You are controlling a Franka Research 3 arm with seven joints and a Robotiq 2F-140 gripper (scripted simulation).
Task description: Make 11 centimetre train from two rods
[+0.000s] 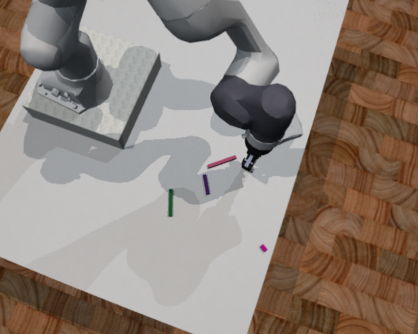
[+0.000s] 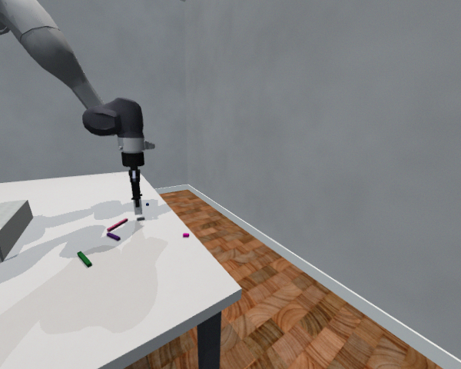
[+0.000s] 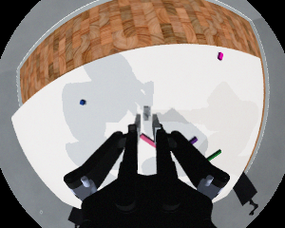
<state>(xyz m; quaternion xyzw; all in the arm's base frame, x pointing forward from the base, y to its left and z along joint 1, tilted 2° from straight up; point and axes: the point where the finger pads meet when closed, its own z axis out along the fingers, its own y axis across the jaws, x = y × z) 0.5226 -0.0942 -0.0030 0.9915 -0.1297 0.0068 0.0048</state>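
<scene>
My hand is 6 cm above the grey rod. The rest, counted from my hand: small blue rod 14 cm to the left, 7 cm ahead, 6 cm below; then pink rod 8 cm behind, 6 cm below; then purple rod 11 cm behind, 8 cm to the right, 6 cm below.
</scene>
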